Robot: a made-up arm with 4 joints.
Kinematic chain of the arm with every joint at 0, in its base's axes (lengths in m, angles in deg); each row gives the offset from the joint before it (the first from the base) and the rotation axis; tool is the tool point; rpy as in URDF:
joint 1: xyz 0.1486 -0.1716 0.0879 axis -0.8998 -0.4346 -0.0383
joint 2: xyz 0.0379 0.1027 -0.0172 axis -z
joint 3: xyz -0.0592 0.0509 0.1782 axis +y
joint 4: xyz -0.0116 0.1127 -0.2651 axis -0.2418 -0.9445 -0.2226
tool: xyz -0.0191 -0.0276 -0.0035 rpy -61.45 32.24 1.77
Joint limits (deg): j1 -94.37..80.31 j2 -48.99..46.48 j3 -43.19..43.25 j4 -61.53..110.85
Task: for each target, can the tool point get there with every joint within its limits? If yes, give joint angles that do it. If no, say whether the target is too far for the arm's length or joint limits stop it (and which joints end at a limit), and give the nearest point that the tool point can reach.
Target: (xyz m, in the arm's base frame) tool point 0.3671 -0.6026 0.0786
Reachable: no: joint limits stop it (at a limit: joint 1, joint 2, joint 4) | nearest point 0.1468 -0.2730 -0.1017 | short by 0.436 m
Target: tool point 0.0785 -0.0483 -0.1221
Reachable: yes | joints 33.47 -13.64 7.80 -21.57
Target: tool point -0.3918 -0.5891 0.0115
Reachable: no: too far | nearest point -0.0493 -0.2703 -0.0184 | short by 0.469 m
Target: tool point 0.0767 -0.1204 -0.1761
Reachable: yes | joints 57.68 -6.84 20.99 -13.92
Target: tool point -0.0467 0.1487 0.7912
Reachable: no: too far | nearest point 0.0973 0.0007 0.4240 | short by 0.421 m
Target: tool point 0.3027 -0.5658 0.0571
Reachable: no: joint limits stop it (at a limit: joint 1, joint 2, joint 4) | nearest point 0.1328 -0.2785 -0.0957 | short by 0.367 m
